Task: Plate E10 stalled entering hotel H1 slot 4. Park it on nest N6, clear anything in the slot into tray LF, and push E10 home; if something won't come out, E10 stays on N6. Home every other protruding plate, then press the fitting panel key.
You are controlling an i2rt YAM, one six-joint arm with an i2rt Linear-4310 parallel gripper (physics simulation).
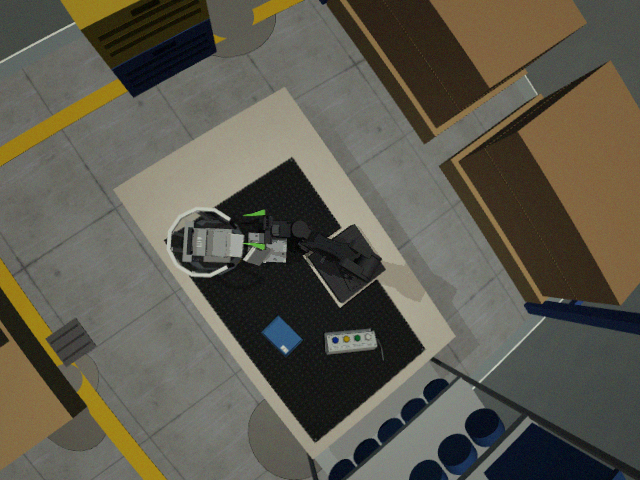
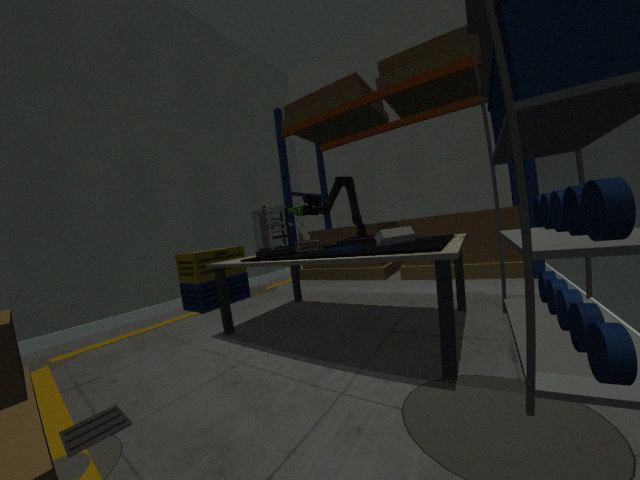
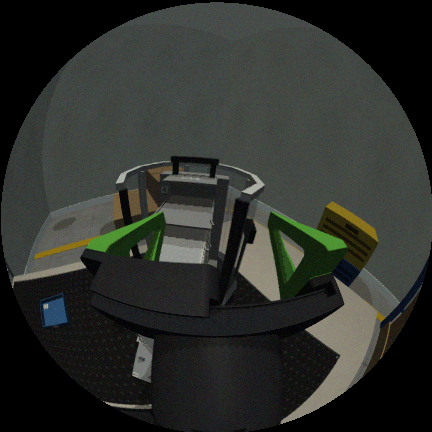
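Note:
Hotel H1 stands at the mat's left edge inside a pale ring guard. My gripper is open, with nothing between its green fingers, level with the upper part of the hotel's front. A pale plate leans steeply tilted between the hotel and nest N6; its label cannot be read. Grey-white plate surfaces show inside the hotel. Slot 4's contents are hidden. Tray LF is blue and lies on the mat.
The panel with blue, yellow, green and white keys stands on the black mat. The arm base is at the table's far side. Yellow and blue crates stand beyond the table.

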